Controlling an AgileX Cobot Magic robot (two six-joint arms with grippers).
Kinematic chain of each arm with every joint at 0, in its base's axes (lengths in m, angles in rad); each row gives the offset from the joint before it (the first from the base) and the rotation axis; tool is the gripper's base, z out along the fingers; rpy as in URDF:
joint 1: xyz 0 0 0.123 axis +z
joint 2: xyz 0 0 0 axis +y
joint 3: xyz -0.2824 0 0.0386 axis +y
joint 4: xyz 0.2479 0 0.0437 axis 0.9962 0 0.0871
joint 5: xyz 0 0 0 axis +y
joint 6: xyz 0.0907 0 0.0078 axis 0.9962 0 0.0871
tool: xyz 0 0 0 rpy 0 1.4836 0
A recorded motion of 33 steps. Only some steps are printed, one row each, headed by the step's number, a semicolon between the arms.
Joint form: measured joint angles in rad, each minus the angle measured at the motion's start. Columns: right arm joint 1, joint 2, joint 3, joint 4, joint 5, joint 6; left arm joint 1, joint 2, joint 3, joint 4, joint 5, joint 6.
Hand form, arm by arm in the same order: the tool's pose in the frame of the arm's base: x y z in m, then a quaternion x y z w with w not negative. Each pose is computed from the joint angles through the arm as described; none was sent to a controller.
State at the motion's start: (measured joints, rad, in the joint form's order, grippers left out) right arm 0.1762 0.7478 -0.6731 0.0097 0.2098 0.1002; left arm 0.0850 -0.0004 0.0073 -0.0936 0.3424 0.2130
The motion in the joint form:
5: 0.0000 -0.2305 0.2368 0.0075 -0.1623 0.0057; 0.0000 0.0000 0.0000 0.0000 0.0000 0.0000
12: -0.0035 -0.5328 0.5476 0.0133 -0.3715 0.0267; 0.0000 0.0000 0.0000 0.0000 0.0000 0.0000
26: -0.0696 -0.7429 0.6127 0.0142 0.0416 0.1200; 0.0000 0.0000 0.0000 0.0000 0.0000 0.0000
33: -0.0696 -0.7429 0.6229 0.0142 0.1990 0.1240; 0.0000 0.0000 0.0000 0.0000 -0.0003 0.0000
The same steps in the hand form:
5: 0.1134 0.0203 0.3158 -0.01945 0.72129 0.10351 0.68458; 0.0537 0.0017 0.1799 0.02534 0.79258 0.05141 0.60707
12: 0.0720 0.0122 0.2566 -0.00608 0.64855 0.12094 0.75147; 0.0537 0.0017 0.1799 0.02534 0.79258 0.05141 0.60707
26: 0.0530 0.0062 0.2104 0.04888 0.74285 0.11841 0.65709; 0.0537 0.0017 0.1799 0.02534 0.79258 0.05141 0.60707
33: 0.0506 0.0063 0.1929 0.05275 0.79597 0.10953 0.59301; 0.0537 0.0017 0.1799 0.02533 0.79249 0.05143 0.60719

